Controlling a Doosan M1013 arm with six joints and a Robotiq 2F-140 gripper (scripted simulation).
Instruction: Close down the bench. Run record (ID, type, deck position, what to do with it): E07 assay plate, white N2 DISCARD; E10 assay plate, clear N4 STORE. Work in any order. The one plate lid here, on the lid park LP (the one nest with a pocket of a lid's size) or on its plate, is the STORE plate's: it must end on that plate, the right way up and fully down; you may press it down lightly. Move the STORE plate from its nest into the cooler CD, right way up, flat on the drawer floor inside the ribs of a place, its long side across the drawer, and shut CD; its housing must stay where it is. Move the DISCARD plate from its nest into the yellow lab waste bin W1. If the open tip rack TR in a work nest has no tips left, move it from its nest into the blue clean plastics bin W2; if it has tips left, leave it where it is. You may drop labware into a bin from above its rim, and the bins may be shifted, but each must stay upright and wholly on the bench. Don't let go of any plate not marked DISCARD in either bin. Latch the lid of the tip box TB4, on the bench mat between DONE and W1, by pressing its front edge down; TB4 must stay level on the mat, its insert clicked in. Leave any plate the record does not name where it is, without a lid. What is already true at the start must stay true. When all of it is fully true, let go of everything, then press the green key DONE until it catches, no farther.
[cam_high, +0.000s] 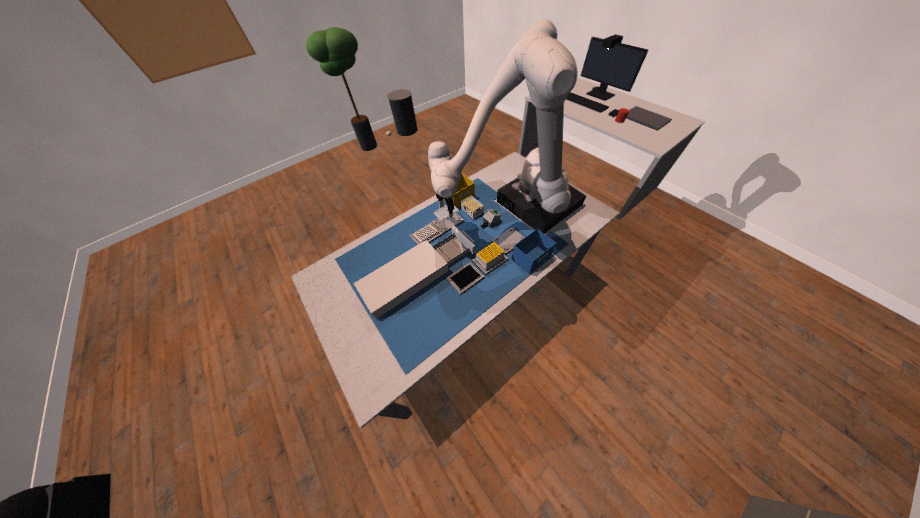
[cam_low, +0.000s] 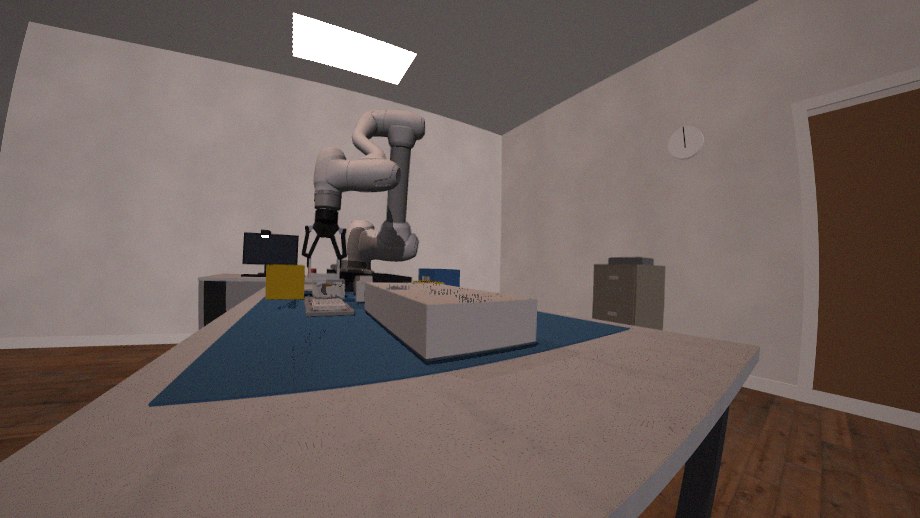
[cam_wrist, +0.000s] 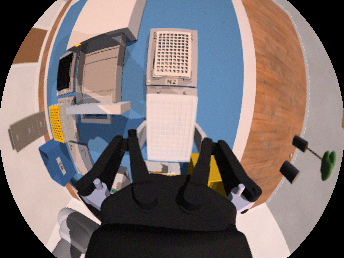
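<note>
Now: the cooler drawer 220 mm to the left of my hand, 130 mm ahead of it and 80 mm below it. The rest, counted from my hand: label N2: 90 mm below, 90 mm ahead, 10 mm to the left; white gridded plate: 160 mm ahead, 90 mm below, 20 mm to the left; yellow bin W1: 170 mm behind, 150 mm to the right, 70 mm below.
</note>
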